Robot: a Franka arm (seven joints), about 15 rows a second.
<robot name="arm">
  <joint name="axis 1" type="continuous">
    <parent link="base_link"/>
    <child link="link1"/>
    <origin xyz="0 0 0.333" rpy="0 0 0"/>
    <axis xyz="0 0 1"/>
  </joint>
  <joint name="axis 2" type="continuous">
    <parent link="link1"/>
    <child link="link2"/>
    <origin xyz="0 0 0" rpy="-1.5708 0 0"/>
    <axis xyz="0 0 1"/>
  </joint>
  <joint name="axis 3" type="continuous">
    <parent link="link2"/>
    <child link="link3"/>
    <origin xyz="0 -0.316 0" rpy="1.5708 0 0"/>
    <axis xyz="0 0 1"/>
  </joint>
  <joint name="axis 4" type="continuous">
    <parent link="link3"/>
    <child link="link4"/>
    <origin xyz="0.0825 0 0" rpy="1.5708 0 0"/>
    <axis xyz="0 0 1"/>
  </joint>
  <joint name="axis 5" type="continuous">
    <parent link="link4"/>
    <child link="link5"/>
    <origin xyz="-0.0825 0.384 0" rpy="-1.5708 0 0"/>
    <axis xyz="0 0 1"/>
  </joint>
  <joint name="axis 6" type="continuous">
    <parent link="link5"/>
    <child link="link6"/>
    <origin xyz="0 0 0" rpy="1.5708 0 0"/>
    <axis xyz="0 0 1"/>
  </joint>
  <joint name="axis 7" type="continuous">
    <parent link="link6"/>
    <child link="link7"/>
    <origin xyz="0.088 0 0" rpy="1.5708 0 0"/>
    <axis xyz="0 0 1"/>
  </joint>
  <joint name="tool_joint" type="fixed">
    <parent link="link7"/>
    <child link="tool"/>
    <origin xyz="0 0 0.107" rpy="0 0 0"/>
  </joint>
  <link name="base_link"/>
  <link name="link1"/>
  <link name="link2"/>
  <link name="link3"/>
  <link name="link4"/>
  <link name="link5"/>
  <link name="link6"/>
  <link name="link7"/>
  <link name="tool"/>
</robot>
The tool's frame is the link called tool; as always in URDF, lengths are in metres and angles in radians. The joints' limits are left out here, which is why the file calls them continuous.
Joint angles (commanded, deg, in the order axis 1, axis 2, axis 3, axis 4, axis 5, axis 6, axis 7), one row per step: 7.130 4.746 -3.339 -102.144 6.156 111.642 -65.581; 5.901 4.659 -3.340 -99.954 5.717 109.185 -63.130; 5.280 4.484 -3.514 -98.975 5.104 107.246 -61.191; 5.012 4.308 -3.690 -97.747 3.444 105.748 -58.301; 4.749 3.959 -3.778 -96.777 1.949 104.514 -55.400; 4.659 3.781 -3.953 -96.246 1.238 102.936 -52.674; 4.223 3.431 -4.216 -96.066 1.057 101.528 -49.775; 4.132 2.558 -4.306 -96.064 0.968 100.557 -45.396; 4.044 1.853 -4.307 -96.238 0.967 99.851 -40.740; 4.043 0.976 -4.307 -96.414 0.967 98.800 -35.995; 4.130 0.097 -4.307 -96.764 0.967 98.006 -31.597
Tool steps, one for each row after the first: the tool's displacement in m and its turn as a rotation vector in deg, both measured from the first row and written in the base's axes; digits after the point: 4 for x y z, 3 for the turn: 0.0011 -0.0127 0.0154 -0.167 0.386 -3.300; -0.0006 -0.0214 0.0223 -0.631 1.302 -5.700; -0.0014 -0.0280 0.0319 -2.024 1.494 -8.561; -0.0031 -0.0337 0.0417 -3.234 1.461 -11.469; -0.0057 -0.0374 0.0454 -3.836 2.406 -14.269; -0.0093 -0.0448 0.0483 -3.926 3.439 -17.780; -0.0145 -0.0470 0.0556 -3.693 3.775 -22.297; -0.0189 -0.0481 0.0601 -3.389 4.213 -27.012; -0.0247 -0.0483 0.0657 -3.125 4.828 -31.717; -0.0303 -0.0477 0.0702 -2.883 5.335 -35.995
